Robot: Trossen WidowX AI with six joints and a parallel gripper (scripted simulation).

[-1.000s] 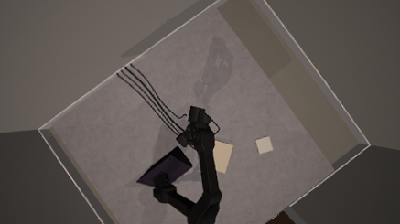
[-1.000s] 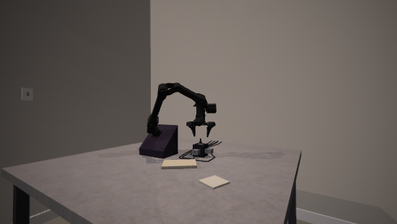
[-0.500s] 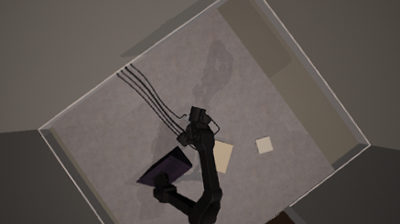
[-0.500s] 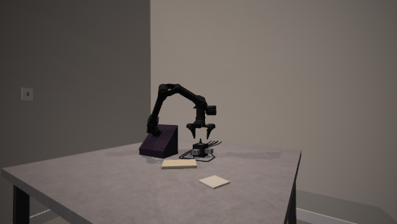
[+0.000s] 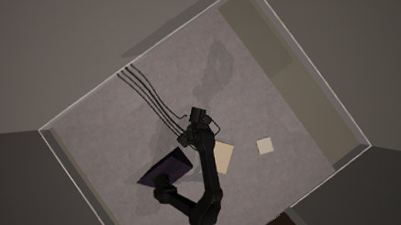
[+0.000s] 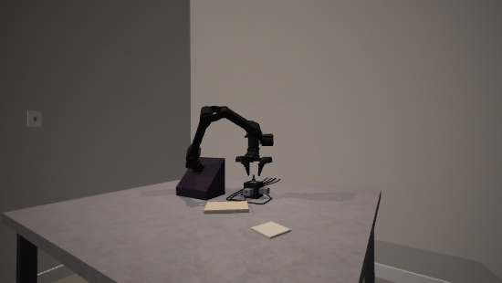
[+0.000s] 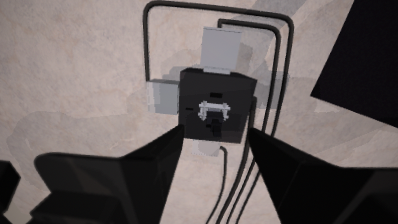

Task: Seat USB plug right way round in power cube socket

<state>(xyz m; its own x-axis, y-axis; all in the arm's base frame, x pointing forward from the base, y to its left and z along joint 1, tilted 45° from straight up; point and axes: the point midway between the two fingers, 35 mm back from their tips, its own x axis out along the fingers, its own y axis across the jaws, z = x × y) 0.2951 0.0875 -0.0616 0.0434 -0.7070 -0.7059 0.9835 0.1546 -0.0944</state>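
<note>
Right now my gripper tip is 20 mm above the dark USB plug. Also, from my gripper tip: tan slab 240 mm to the right, 100 mm below, 20 mm ahead; USB socket 40 mm below; tan square tile 350 mm to the right, 280 mm ahead, 100 mm below.
</note>
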